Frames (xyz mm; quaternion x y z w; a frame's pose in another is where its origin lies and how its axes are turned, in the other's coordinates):
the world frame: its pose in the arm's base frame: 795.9 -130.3 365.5 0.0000 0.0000 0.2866 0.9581
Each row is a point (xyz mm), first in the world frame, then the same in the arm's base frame.
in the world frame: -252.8 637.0 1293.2
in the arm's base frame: 234.8 263.2 1658.7
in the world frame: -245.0 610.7 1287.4
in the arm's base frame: 255.8 245.5 1652.9
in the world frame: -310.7 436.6 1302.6
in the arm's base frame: 296.5 64.0 1668.1
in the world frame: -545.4 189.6 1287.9
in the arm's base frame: 236.0 -271.3 1653.4
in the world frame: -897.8 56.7 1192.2
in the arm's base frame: 14.4 -575.9 1557.7
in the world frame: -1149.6 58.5 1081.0
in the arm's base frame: -197.0 -712.7 1446.5
